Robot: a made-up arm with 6 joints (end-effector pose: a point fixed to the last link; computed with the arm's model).
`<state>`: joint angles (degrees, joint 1 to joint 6).
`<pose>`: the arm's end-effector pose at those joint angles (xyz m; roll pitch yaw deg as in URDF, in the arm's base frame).
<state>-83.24 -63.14 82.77 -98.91 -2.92 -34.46</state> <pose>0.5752 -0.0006 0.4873 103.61 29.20 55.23</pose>
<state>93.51 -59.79 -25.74 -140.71 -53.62 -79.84</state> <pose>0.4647 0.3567 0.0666 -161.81 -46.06 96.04</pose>
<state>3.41 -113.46 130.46 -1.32 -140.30 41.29</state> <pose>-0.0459 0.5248 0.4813 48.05 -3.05 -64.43</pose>
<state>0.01 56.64 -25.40 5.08 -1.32 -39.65</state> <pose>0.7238 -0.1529 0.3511 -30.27 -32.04 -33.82</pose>
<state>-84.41 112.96 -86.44 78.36 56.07 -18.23</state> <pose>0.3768 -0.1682 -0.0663 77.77 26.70 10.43</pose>
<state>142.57 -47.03 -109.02 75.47 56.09 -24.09</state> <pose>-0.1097 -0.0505 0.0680 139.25 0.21 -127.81</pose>
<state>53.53 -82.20 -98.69 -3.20 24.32 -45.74</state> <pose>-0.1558 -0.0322 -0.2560 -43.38 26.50 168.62</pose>
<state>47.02 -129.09 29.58 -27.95 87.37 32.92</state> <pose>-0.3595 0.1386 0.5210 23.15 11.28 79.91</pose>
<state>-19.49 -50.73 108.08 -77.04 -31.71 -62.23</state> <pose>0.5899 0.3568 0.2039 95.65 63.89 48.03</pose>
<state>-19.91 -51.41 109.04 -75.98 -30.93 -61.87</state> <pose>0.5874 0.3601 0.2125 97.44 62.57 49.81</pose>
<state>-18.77 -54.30 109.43 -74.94 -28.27 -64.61</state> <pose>0.5689 0.3843 0.2112 85.28 61.99 38.84</pose>
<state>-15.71 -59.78 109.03 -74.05 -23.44 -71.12</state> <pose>0.5317 0.4299 0.1917 59.76 57.61 16.09</pose>
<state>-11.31 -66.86 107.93 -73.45 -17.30 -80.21</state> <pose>0.4853 0.4803 0.1509 37.67 45.04 -1.82</pose>
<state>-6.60 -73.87 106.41 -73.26 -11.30 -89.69</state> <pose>0.4446 0.5182 0.0997 25.50 28.71 -8.92</pose>
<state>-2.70 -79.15 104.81 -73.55 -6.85 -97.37</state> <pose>0.4193 0.5381 0.0558 19.15 14.81 -10.31</pose>
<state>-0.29 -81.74 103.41 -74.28 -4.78 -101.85</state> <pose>0.4103 0.5434 0.0280 15.67 6.65 -10.15</pose>
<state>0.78 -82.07 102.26 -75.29 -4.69 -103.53</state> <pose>0.4127 0.5398 0.0135 13.63 3.56 -10.22</pose>
